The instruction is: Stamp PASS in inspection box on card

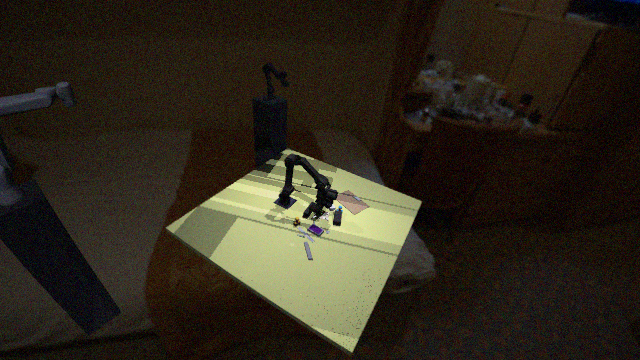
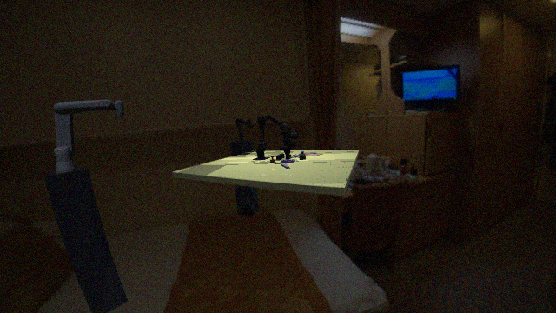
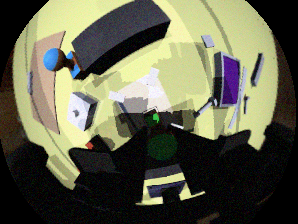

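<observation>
The green-topped stamp lies right at my gripper tip. Also, from my gripper tip: red-topped stamp: 5 cm behind, 10 cm to the left; then white card: 1 cm ahead, 1 cm to the left, 3 cm below; then long black block: 7 cm behind, 2 cm to the right, 1 cm below.
</observation>
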